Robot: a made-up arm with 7 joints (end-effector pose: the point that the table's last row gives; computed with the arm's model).
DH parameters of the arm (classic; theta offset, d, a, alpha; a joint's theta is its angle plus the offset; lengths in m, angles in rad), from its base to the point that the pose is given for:
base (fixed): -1.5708 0.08 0 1.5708
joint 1: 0 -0.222 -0.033 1.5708
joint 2: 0 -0.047 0.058 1.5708
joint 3: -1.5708 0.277 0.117 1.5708
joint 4: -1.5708 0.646 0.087 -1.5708
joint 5: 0 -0.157 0.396 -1.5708
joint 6: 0 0.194 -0.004 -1.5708
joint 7: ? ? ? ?
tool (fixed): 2.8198 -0.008 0 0
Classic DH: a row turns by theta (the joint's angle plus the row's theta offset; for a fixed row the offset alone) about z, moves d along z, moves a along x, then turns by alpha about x.
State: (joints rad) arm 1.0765 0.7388 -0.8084 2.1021 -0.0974 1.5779 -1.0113
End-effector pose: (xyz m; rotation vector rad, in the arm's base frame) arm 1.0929 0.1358 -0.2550 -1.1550 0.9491 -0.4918
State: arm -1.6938 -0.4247 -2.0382 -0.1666 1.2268 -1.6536 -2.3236
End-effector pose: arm 0.3960 0.2115 0.1347 0.6588 2.0946 1.8206
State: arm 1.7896 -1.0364 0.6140 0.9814 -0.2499 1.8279 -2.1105
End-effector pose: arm -0.1421 0.6800 -0.0730 -0.4532 1.3680 2.7012
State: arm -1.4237 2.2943 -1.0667 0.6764 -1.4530 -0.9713 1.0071
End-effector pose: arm 0.7831 0.6539 -0.1578 1.4154 -0.9982 0.4029
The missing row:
joint 7: -0.3218 0 -0.1897 3.1416
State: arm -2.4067 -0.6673 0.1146 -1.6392 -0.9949 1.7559 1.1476
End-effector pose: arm -0.0046 -0.4283 0.9098 -0.0344 -0.5739 1.5326
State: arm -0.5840 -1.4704 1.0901 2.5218 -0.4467 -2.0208 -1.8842
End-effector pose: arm 0.3497 0.0094 1.1801 0.7315 -2.7716 0.8144
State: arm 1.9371 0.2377 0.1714 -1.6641 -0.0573 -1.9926 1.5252
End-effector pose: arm 0.8247 -0.3492 -0.0025 -1.3732 -1.2928 -1.5061
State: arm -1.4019 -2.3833 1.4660 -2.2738 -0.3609 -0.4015 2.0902
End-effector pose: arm -0.5256 -0.3857 0.5519 0.9558 2.4980 0.2719
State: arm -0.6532 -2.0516 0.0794 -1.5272 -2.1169 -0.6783 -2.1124
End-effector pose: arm -0.8643 -0.3263 0.2914 -2.3282 1.1089 -1.3530
